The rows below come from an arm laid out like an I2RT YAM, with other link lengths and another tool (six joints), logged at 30 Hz.
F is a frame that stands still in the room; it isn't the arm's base.
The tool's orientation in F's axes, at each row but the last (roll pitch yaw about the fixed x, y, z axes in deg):
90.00 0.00 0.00
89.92 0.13 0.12
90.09 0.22 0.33
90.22 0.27 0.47
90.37 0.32 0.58
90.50 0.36 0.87
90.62 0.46 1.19
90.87 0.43 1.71
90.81 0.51 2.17
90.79 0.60 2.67
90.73 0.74 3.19
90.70 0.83 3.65
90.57 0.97 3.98
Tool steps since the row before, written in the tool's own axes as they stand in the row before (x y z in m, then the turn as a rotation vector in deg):
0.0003 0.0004 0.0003 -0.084 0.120 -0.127
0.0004 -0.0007 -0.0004 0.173 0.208 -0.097
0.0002 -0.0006 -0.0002 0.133 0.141 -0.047
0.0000 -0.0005 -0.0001 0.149 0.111 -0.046
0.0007 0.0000 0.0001 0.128 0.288 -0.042
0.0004 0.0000 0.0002 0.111 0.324 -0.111
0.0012 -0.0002 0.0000 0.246 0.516 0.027
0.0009 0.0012 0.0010 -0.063 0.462 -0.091
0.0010 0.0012 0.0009 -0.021 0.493 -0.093
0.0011 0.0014 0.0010 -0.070 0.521 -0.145
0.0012 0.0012 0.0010 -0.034 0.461 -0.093
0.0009 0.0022 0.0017 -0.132 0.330 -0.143
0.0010 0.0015 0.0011 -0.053 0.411 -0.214
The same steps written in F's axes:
0.0003 -0.0003 0.0004 -0.084 0.127 0.120
0.0004 0.0004 -0.0007 0.173 0.098 0.207
0.0002 0.0002 -0.0006 0.133 0.048 0.141
0.0000 0.0001 -0.0005 0.149 0.047 0.110
0.0007 -0.0001 0.0000 0.129 0.041 0.288
0.0004 -0.0002 0.0000 0.111 0.110 0.324
0.0012 0.0000 -0.0002 0.251 -0.027 0.514
0.0009 -0.0010 0.0012 -0.062 0.082 0.464
0.0010 -0.0009 0.0012 -0.020 0.085 0.494
0.0012 -0.0010 0.0014 -0.071 0.135 0.524
0.0013 -0.0009 0.0012 -0.033 0.085 0.463
0.0010 -0.0017 0.0022 -0.136 0.131 0.334
0.0011 -0.0010 0.0015 -0.060 0.206 0.414

